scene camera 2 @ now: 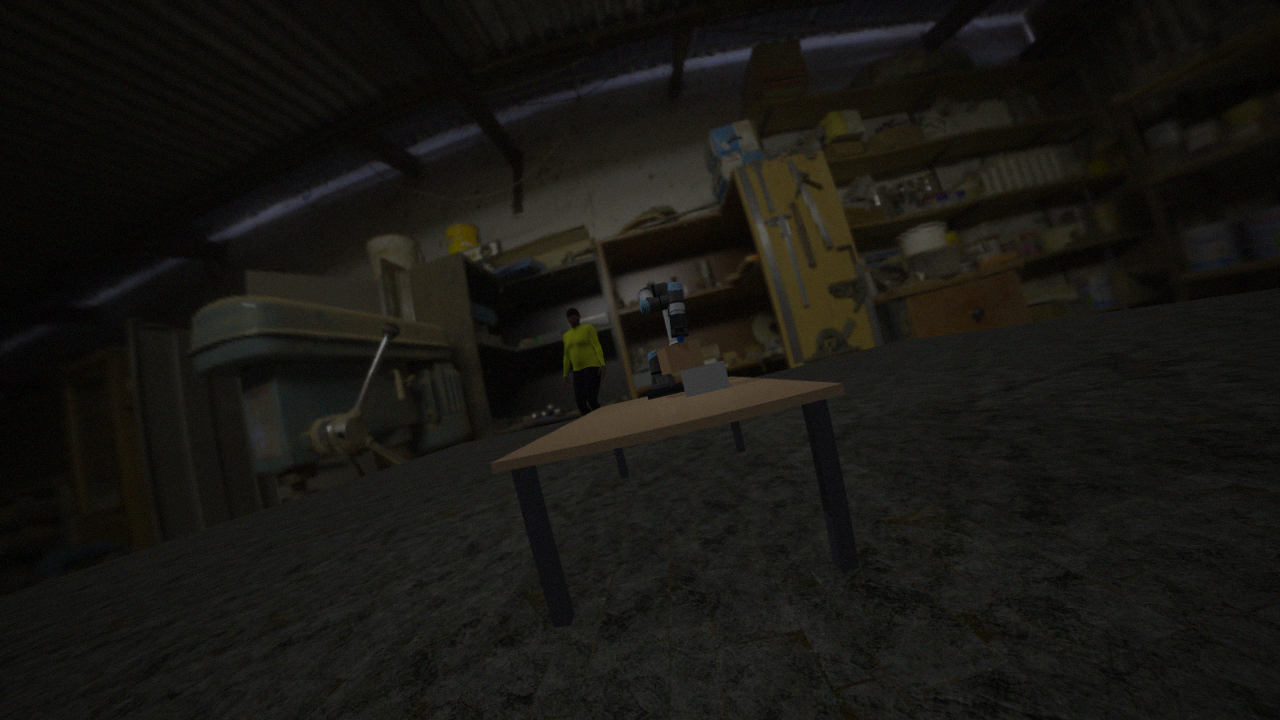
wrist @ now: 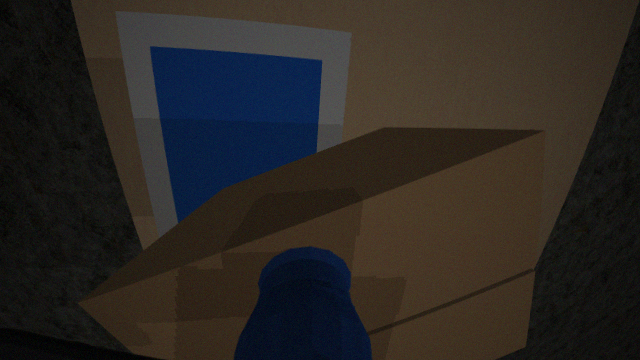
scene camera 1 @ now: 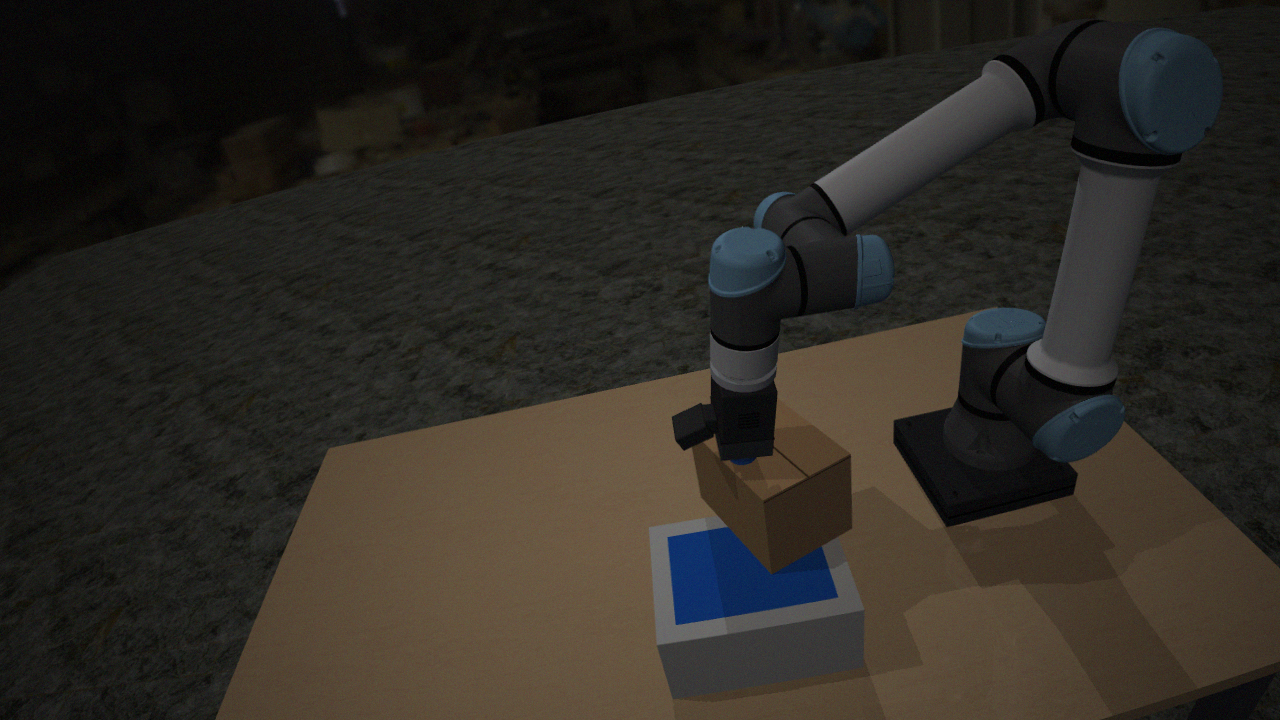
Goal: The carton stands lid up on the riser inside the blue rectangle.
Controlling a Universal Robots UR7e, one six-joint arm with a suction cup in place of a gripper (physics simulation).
Note:
My suction cup [wrist: 290, 311] is stuck to a brown cardboard carton [scene camera 1: 782, 507], which still rests on a grey riser [scene camera 2: 711, 377].
The brown cardboard carton shows as well in scene camera 2 [scene camera 2: 686, 355] and in the wrist view [wrist: 439, 227].

